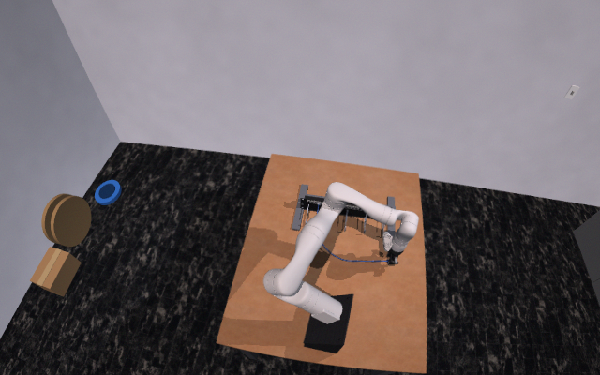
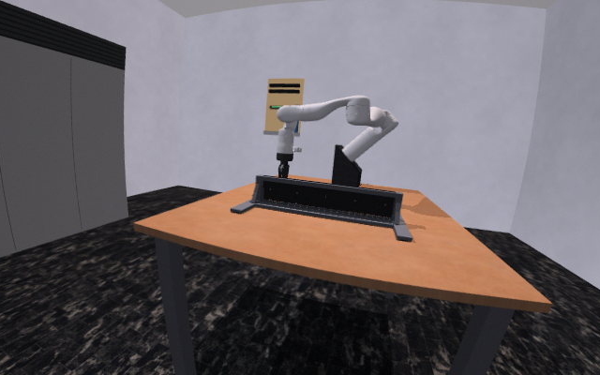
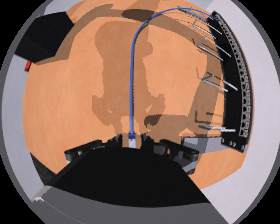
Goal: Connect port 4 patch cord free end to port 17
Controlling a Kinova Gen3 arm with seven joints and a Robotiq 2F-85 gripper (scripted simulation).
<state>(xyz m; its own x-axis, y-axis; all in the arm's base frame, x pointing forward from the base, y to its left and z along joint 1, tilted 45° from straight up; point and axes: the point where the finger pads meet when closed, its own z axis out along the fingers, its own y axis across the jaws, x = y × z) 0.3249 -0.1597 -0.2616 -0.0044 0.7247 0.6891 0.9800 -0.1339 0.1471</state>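
Right now the plug is 3 cm below my hand and 1 cm to the right of it.
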